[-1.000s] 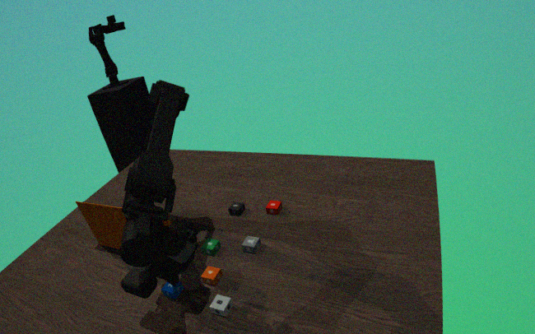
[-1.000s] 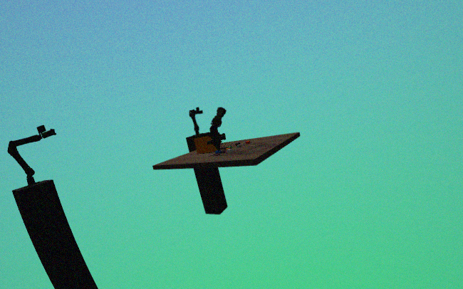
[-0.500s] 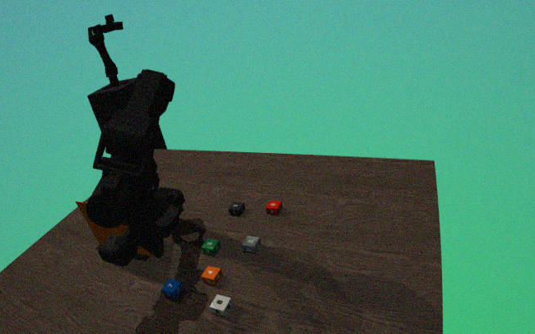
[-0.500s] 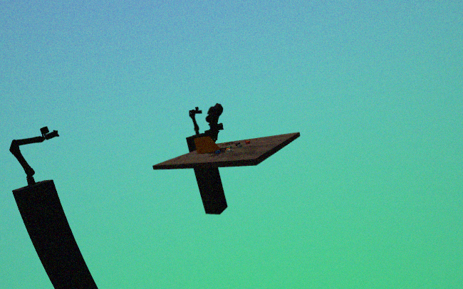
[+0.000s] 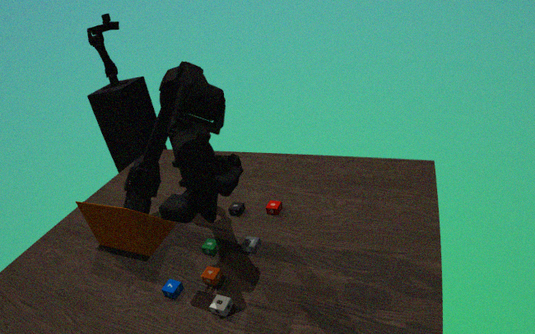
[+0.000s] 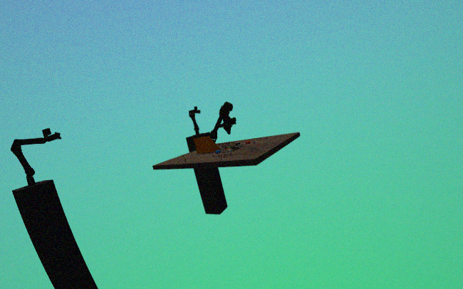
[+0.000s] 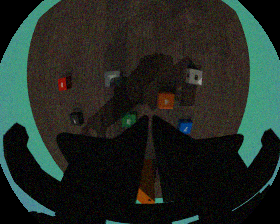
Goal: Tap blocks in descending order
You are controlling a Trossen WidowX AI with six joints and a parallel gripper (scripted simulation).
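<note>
Now: gripper tip 40 mm short of the grey block, 60 mm to the right of it and 120 mm above it. Round my gripper tip: green block 60 mm behind, 40 mm to the left, 120 mm below; then orange block 20 mm behind, 40 mm to the right, 120 mm below; then white block 30 mm ahead, 110 mm to the right, 120 mm below.
</note>
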